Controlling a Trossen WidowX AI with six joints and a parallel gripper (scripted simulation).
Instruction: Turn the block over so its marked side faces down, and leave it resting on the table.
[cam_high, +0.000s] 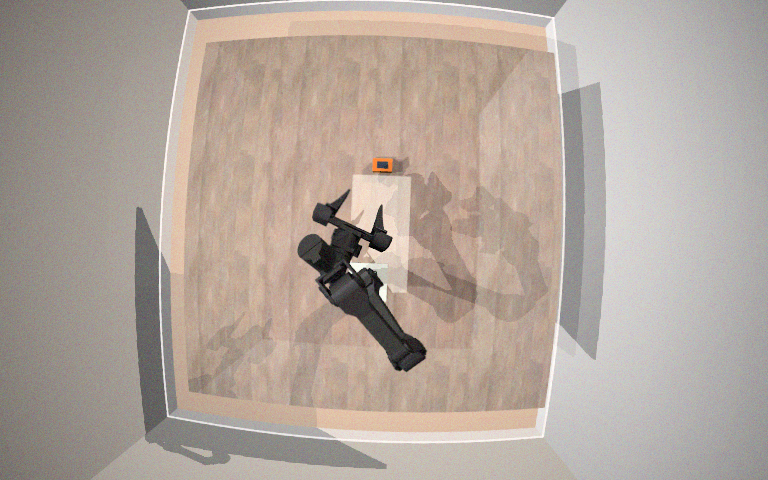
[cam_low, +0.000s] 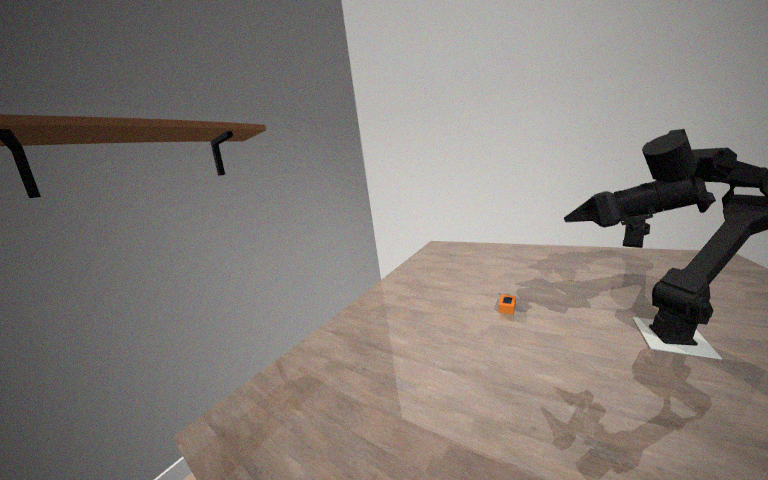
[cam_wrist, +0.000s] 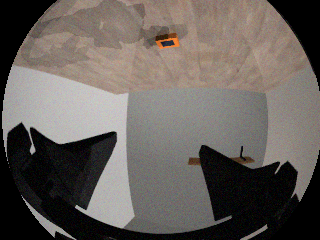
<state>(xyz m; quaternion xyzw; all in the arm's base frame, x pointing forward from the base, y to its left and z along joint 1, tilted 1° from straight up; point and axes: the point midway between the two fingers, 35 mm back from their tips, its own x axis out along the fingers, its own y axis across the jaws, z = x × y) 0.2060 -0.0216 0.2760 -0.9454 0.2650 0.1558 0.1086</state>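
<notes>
The orange block is 25 cm below my gripper tip, 13 cm ahead of it and 6 cm to the right of it.
</notes>
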